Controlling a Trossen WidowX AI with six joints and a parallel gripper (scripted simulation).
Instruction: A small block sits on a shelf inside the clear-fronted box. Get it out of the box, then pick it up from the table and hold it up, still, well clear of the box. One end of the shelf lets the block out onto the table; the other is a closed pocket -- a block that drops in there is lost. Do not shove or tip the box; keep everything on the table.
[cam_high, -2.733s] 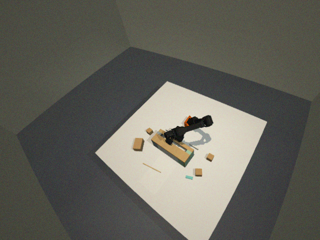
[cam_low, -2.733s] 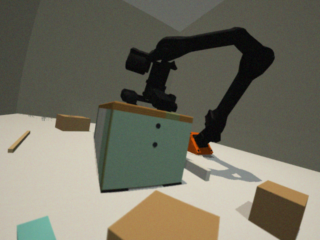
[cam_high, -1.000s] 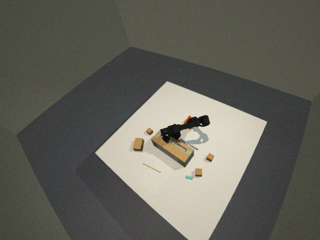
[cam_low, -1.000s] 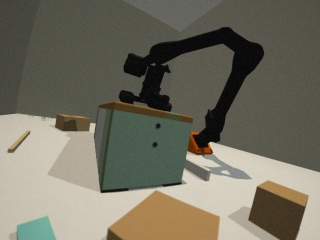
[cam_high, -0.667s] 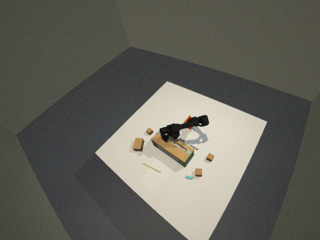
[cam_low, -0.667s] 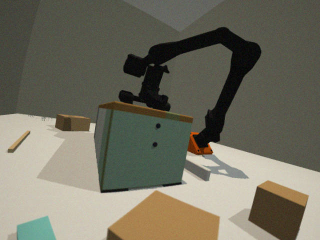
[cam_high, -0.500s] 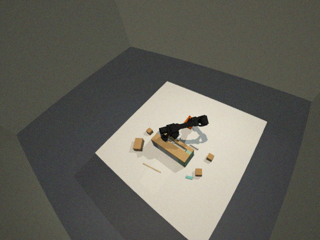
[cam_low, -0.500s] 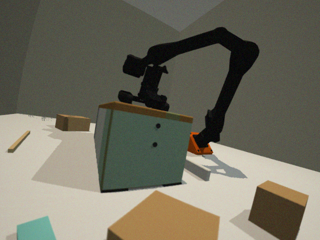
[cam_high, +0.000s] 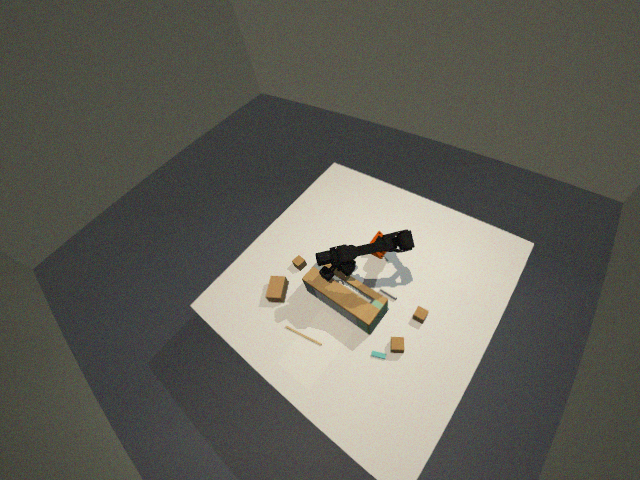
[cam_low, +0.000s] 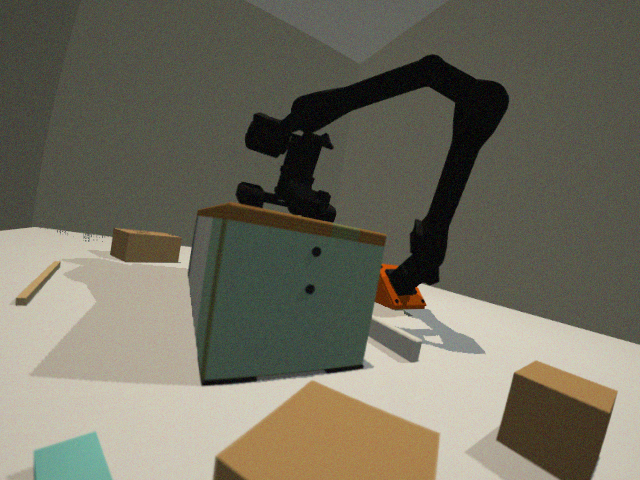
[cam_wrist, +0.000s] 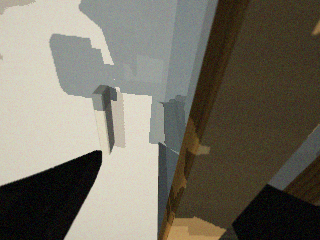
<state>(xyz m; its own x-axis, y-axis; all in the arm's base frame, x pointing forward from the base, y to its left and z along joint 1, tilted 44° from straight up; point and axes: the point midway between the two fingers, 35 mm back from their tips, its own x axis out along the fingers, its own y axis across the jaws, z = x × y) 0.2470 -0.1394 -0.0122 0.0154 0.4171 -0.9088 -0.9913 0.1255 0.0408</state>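
The tan block is 60 mm ahead of my gripper tip and 20 mm to the right of it. The rest, counted from my gripper tip: thin wooden stick (340 mm ahead, 30 mm to the left, 90 mm below); then teal tile (240 mm ahead, 370 mm to the left, 80 mm below); then long box (50 mm ahead, 120 mm to the left, 30 mm below).
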